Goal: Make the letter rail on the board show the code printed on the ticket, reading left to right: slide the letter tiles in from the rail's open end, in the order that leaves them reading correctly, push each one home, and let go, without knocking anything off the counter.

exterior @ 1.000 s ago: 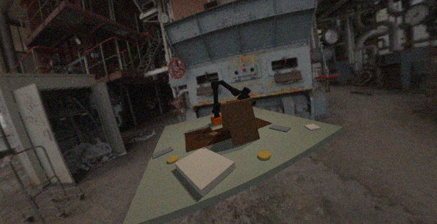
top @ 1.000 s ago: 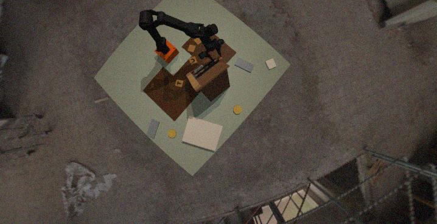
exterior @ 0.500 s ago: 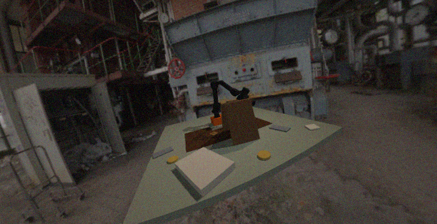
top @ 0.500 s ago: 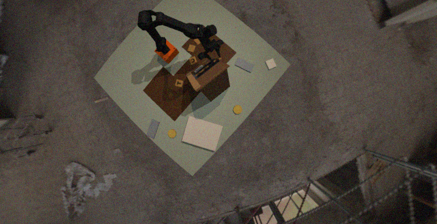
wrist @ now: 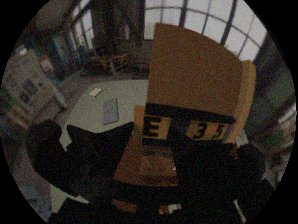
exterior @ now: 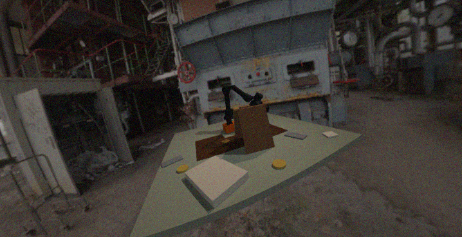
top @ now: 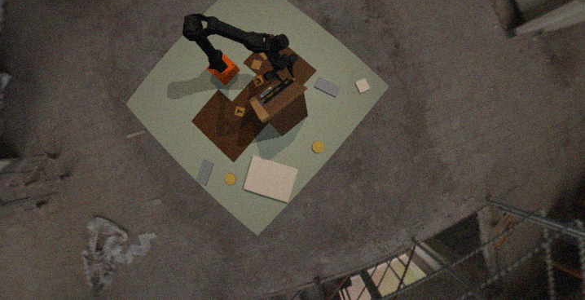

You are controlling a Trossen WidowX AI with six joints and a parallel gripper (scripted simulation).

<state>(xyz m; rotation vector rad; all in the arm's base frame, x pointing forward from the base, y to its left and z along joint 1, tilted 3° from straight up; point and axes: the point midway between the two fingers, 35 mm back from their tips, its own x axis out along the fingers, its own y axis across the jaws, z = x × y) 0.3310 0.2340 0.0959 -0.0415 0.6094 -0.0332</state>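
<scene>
Now: gripper tip 6 cm past the white ticket, 12 cm to the left of it and 9 cm above it. From my gripper tip the other things lie so: tan tile 28 cm behind, 3 cm to the left, 16 cm below; then white slab 34 cm ahead, 42 cm to the right, 14 cm below; then brown mat 16 cm behind, 20 cm to the right, 16 cm below.
</scene>
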